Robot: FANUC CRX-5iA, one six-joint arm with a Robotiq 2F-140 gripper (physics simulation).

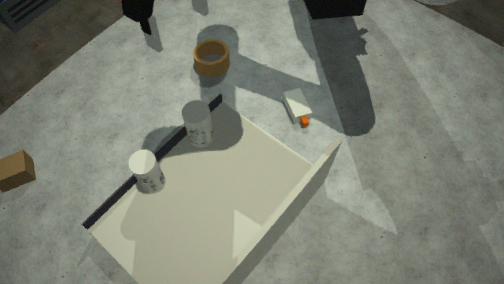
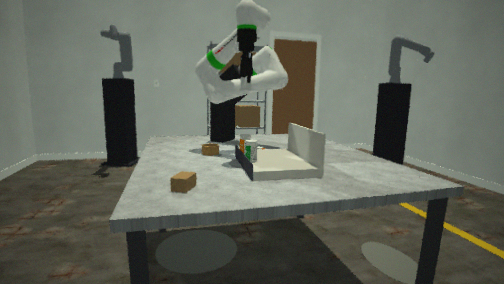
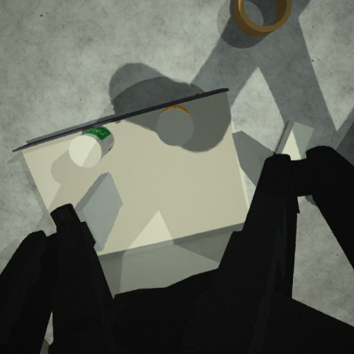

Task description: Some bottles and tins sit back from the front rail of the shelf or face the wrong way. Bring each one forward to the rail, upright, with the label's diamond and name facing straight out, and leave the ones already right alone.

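Places are measured from the arm's base along level axes (x down, y ahead, z right), in centimetres.
Where they show: gripper, fingertip midpoint: (image 1: 178,28) (image 2: 245,90).
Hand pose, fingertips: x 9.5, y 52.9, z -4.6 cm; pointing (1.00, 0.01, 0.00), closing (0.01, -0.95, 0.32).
After its pixels a point has its place.
My gripper (image 2: 248,80) (image 3: 174,169) is open and empty, high above the shelf (image 1: 190,220) {z -20.7, x 41.5, y 65.1 cm} (image 2: 287,160) {z -25.6, x 41.5, y 63.8 cm} (image 3: 175,195). A white bottle or tin with an orange label (image 1: 197,123) {z -7.5, x 31.8, y 54.2 cm} (image 2: 242,145) {z -3.7, x 36.6, y 55.7 cm} (image 3: 175,126) stands upright close behind the dark front rail (image 1: 114,201) {z -8.4, x 40.8, y 76.8 cm} (image 2: 244,162) {z -5.9, x 41.7, y 69.2 cm} (image 3: 150,108); its label shows on the rail side. Another with a green label (image 1: 146,171) {z -11.2, x 31.9, y 67.7 cm} (image 2: 251,150) {z -9.0, x 35.9, y 70.2 cm} (image 3: 93,147) stands upright near the rail, its green also toward the rail. Small gaps to the rail and exact label angles are hard to judge; the diamonds are not readable.
An orange-brown ring (image 1: 211,66) {z 12.0, x 41.1, y 40.3 cm} (image 2: 210,149) {z 15.1, x 41.9, y 42.6 cm} (image 3: 261,31) lies beyond the rail. A brown block (image 1: 15,171) {z 11.5, x 40.3, y 94.8 cm} (image 2: 183,182) {z 12.7, x 41.5, y 101.1 cm} lies on the table (image 2: 280,195) {z -21.1, x 45.3, y 99.8 cm}. A white box (image 1: 298,104) {z -9.7, x 42.5, y 28.6 cm} (image 3: 302,132) with an orange piece lies beside the shelf. The shelf's raised back panel (image 1: 290,190) {z -26.8, x 41.5, y 44.4 cm} (image 2: 306,150) {z -34.5, x 37.0, y 61.2 cm} stands opposite the rail.
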